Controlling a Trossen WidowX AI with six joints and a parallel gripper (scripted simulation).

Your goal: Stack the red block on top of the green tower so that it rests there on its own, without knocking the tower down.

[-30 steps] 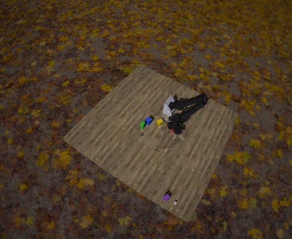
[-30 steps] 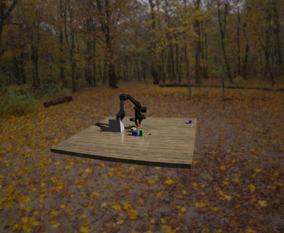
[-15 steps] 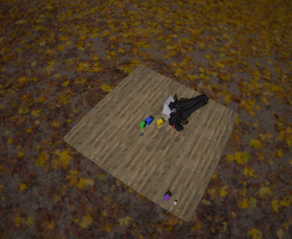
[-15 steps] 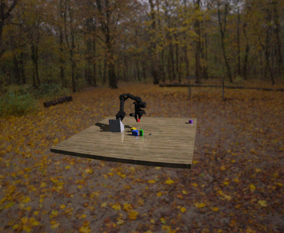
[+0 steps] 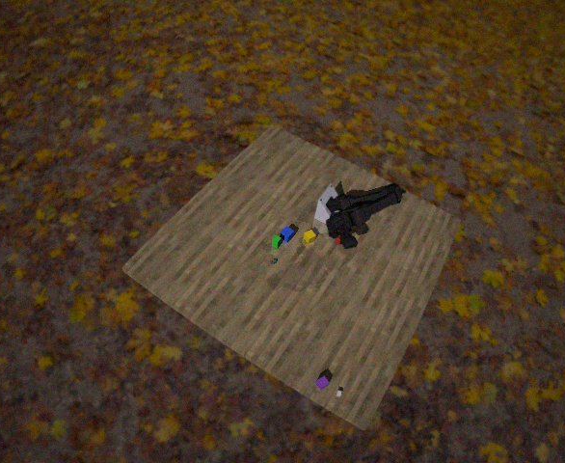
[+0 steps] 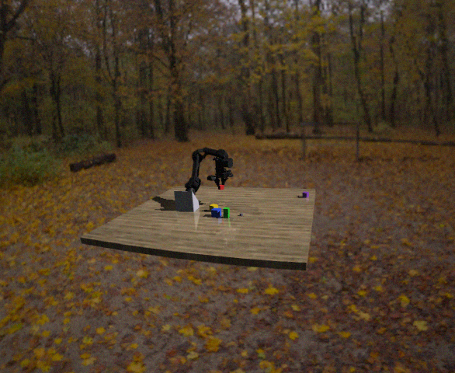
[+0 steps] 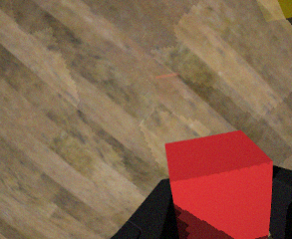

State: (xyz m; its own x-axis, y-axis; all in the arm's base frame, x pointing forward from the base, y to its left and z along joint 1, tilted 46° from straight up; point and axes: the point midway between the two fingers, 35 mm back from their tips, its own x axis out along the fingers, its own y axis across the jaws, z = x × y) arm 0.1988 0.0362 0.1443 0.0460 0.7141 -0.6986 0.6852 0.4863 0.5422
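The blue block is 3 cm ahead of my gripper tip, 25 cm to the right of it and 10 cm below it. Also, from my gripper tip: small dark object: 19 cm ahead, 23 cm to the right, 12 cm below; red block: 1 cm above; yellow block: 2 cm behind, 15 cm to the right, 10 cm below.
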